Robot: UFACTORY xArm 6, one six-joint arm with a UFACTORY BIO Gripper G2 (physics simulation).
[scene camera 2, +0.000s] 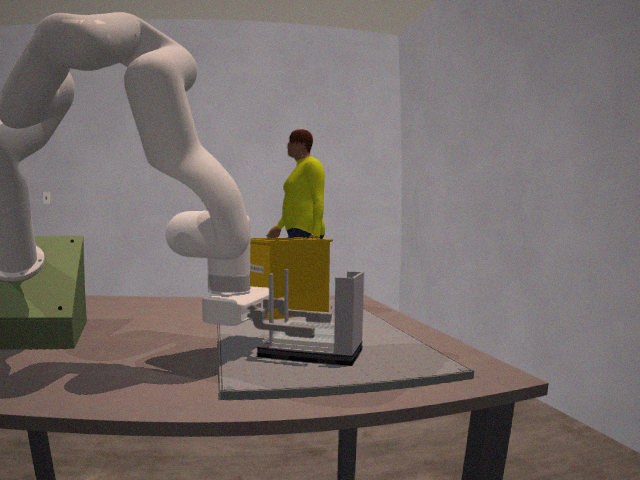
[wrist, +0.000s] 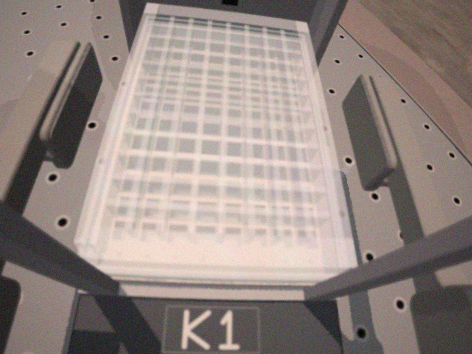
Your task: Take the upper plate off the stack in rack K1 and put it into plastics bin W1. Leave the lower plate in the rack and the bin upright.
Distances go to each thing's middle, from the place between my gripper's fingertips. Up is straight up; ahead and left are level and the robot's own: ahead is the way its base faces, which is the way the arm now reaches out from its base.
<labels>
I see the yellow plastics bin W1 (scene camera 2: 308, 259) 38 cm to the left of my hand, 4 cm ahead of it and 4 cm above it.
</labels>
